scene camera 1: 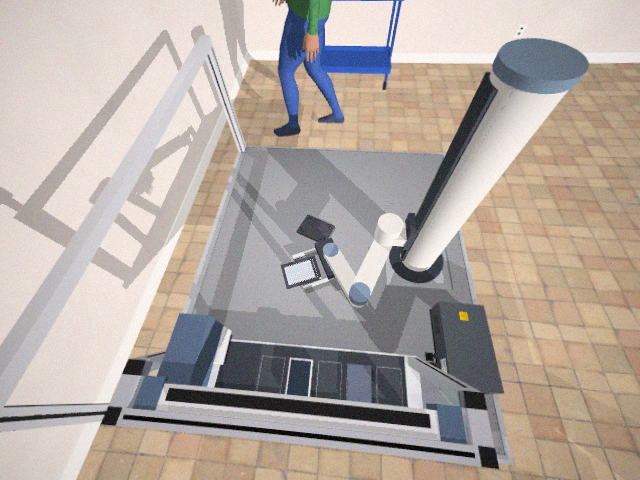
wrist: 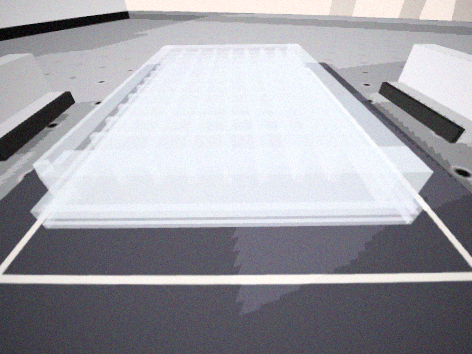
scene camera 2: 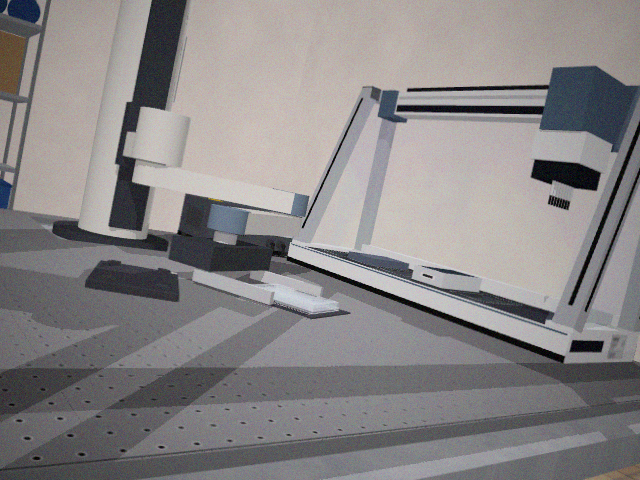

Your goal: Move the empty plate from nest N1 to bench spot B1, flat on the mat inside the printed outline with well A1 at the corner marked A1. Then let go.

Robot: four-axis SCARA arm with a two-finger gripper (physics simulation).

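Places are measured from the arm's base along level axes (x back, y right, z up), in metres.
Where they show: gripper, between the fingertips: [scene camera 1: 297, 272] [wrist: 229, 72] [scene camera 2: 298, 295]; arm's base, origin of its link: [scene camera 1: 415, 259] [scene camera 2: 111, 240].
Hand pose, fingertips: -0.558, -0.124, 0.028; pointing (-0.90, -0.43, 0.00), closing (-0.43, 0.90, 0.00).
Observation:
Each offset is from my fingertips to the top centre of the thing, as dx, dy, dz. "spot": to the spot under its first point. Level surfaces: height alone.
The clear empty plate {+0.007, +0.003, +0.001} [scene camera 1: 299, 271] [scene camera 2: 306, 300] [wrist: 225, 150] lies level on the dark mat {dz -0.013} [scene camera 1: 284, 277] [scene camera 2: 341, 312] [wrist: 150, 312]. In the wrist view a strip of mat separates its near edge from the near line of the white outline {spot: +0.078, +0.032, -0.013} [wrist: 225, 279]; the side lines pass under its near corners. My gripper [scene camera 1: 300, 272] [scene camera 2: 297, 295] [wrist: 229, 72] is open, with a finger on each side of the plate and gaps between. I cannot make out the A1 mark or well A1. A dark block like nest N1 {+0.060, +0.251, +0.003} [scene camera 1: 315, 227] [scene camera 2: 131, 281] holds no visible plate; its label is unreadable.
A gantry machine with a slotted deck [scene camera 1: 330, 374] [scene camera 2: 439, 304] stands along one side of the bench. A dark grey box {spot: +0.671, -0.287, +0.100} [scene camera 1: 467, 346] is near the arm's column [scene camera 1: 478, 160] [scene camera 2: 111, 118]. A person [scene camera 1: 310, 62] stands beyond the bench by a blue cart [scene camera 1: 356, 59].

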